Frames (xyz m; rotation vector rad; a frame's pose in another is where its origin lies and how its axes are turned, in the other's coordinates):
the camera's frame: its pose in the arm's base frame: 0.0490 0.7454 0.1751 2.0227 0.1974 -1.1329
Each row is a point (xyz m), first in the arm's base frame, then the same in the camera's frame.
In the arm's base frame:
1: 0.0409 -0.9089 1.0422
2: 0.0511 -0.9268 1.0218
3: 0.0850 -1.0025 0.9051
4: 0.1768 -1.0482 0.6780
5: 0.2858 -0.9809 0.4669
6: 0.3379 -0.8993 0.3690
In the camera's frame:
1: -0.2967 1.5989 0.9187
2: -0.2708 1.6044 0.9304
3: -0.1429 1.6060 0.9949
4: 0.0976 1.5529 1.0322
5: 0.3100 1.4408 0.9743
6: 0.3977 1.3557 0.9110

